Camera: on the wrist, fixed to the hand. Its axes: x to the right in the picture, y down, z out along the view.
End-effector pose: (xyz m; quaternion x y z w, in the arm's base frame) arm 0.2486 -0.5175 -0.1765 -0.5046 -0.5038 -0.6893 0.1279
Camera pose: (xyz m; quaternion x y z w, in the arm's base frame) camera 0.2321 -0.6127 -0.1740 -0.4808 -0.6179 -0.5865 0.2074
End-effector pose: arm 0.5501 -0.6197 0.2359 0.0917 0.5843 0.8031 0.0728
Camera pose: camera 0.5508 -0.7162 0.2404 0.1100 0.7142 0.6884 0.0629
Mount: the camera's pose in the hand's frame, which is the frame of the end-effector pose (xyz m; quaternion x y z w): -0.0220 0.0339 -0.0878 0.1736 -0.0100 -0.0016 0.9848
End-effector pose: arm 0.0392 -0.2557 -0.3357 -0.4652 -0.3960 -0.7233 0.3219
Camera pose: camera 0.0387 -0.3464 -0.3691 -0.4088 -0.5195 -0.6394 0.3926
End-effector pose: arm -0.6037 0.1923 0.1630 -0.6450 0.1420 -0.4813 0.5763
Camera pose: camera -0.6709 0.1452 0.1119 -0.5402 0.0495 -0.4931 0.6802
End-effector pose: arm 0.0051 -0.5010 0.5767 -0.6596 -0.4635 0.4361 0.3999
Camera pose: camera 0.0929 -0.5414 0.5759 -0.5750 -0.3858 0.5159 0.5044
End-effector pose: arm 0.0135 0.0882 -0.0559 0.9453 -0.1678 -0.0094 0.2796
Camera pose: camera -0.0080 0.1147 0.0345 0.9796 -0.1682 0.0100 0.1095
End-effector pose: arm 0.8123 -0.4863 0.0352 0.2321 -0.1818 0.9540 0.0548
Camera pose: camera 0.7883 -0.4855 -0.0584 0.2479 -0.0136 0.9686 0.0134
